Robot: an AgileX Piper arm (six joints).
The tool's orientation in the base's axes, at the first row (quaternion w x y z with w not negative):
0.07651 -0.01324 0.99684 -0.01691
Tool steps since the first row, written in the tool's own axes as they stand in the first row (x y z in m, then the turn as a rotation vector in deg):
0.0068 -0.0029 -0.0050 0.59 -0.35 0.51
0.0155 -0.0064 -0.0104 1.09 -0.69 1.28
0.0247 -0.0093 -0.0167 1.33 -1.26 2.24
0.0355 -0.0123 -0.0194 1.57 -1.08 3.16
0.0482 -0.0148 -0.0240 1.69 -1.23 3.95
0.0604 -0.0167 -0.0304 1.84 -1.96 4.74
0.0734 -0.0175 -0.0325 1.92 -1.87 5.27
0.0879 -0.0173 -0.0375 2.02 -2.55 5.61
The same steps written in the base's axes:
-0.0074 -0.0029 0.0040 -0.50 -0.38 -0.58
-0.0168 -0.0065 0.0081 -0.86 -0.76 -1.41
-0.0267 -0.0095 0.0131 -0.94 -1.37 -2.37
-0.0377 -0.0127 0.0142 -1.04 -1.22 -3.32
-0.0509 -0.0154 0.0169 -1.04 -1.40 -4.11
-0.0639 -0.0175 0.0214 -1.05 -2.16 -4.89
-0.0771 -0.0186 0.0216 -1.05 -2.09 -5.43
-0.0922 -0.0186 0.0243 -1.08 -2.78 -5.76

